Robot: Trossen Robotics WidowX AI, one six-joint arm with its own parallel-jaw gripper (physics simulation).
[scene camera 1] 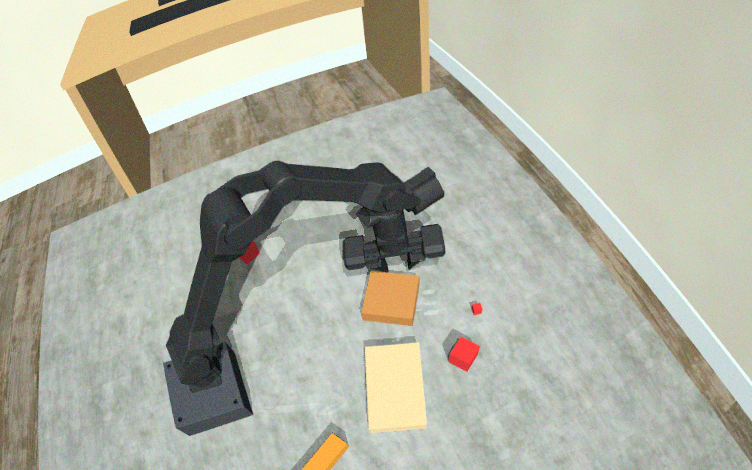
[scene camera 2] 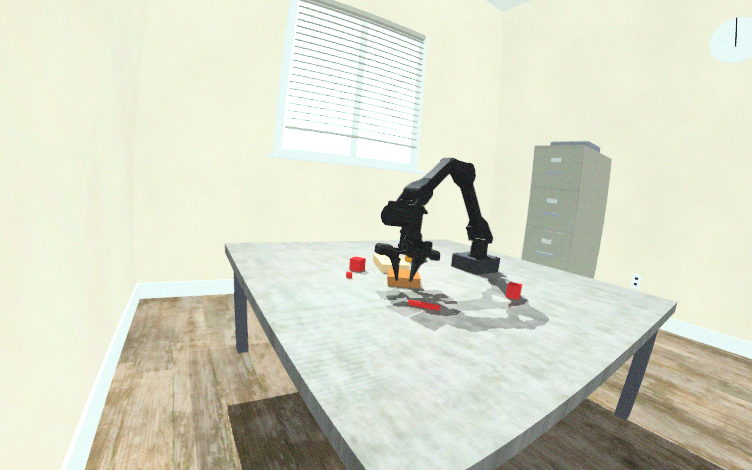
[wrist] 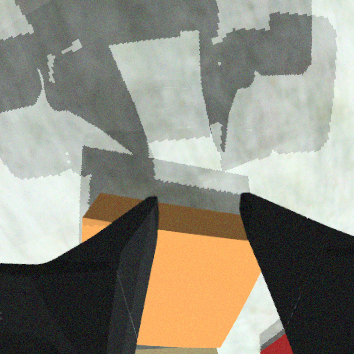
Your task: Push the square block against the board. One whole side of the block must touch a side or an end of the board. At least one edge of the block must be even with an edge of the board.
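Places are measured from the arm's base along level axes (x left, y back, z up), in millimetres.
Where they show: gripper, fingertip midpoint: (scene camera 1: 398, 269) (scene camera 2: 403, 280) (wrist: 198, 202); arm's base at its link origin: (scene camera 1: 203, 373) (scene camera 2: 478, 256).
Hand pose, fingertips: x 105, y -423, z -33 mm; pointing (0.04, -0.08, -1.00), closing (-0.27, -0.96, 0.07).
Note:
Things, the pixels of their top centre, and the offset from my fingertips. "spot": a spot on its surface instead.
- orange square block at its top centre: (wrist: 166, 301) (scene camera 1: 390, 294) (scene camera 2: 403, 273) dz +6, dx -52, dy +35 mm
- cream board at its top centre: (scene camera 1: 394, 384) (scene camera 2: 390, 259) dz +6, dx -230, dy +96 mm
- tiny red cube at its top centre: (scene camera 1: 477, 306) (scene camera 2: 349, 272) dz -8, dx -139, dy -110 mm
- red stick at its top centre: (scene camera 2: 424, 302) dz -10, dx +151, dy -34 mm
- orange bar at a spot on its surface: (scene camera 1: 327, 454) spot: dz +7, dx -312, dy +246 mm
The orange square block (scene camera 1: 390, 296) (scene camera 2: 403, 281) (wrist: 200, 290) lies flat on the table. The cream board (scene camera 1: 394, 387) (scene camera 2: 382, 264) (wrist: 175, 351) lies flat beyond it, nearer the bottom in the scene camera 1 view. A narrow gap separates them there, and the block looks slightly turned relative to the board. My gripper (scene camera 1: 397, 267) (scene camera 2: 404, 278) (wrist: 198, 202) is partly open and empty, pointing down. Its fingertips are close beside the block's side that faces away from the board, one toward each end; whether they touch is unclear. The fingers hide parts of the block in the wrist view.
A red cube (scene camera 1: 463, 353) (scene camera 2: 357, 264) and a tiny red cube (scene camera 1: 476, 308) (scene camera 2: 348, 274) lie right of block and board in scene camera 1. Another red cube (scene camera 1: 249, 252) (scene camera 2: 514, 290) is near the arm. A red stick (scene camera 2: 424, 304) lies behind the gripper. An orange bar (scene camera 1: 327, 454) is near the board.

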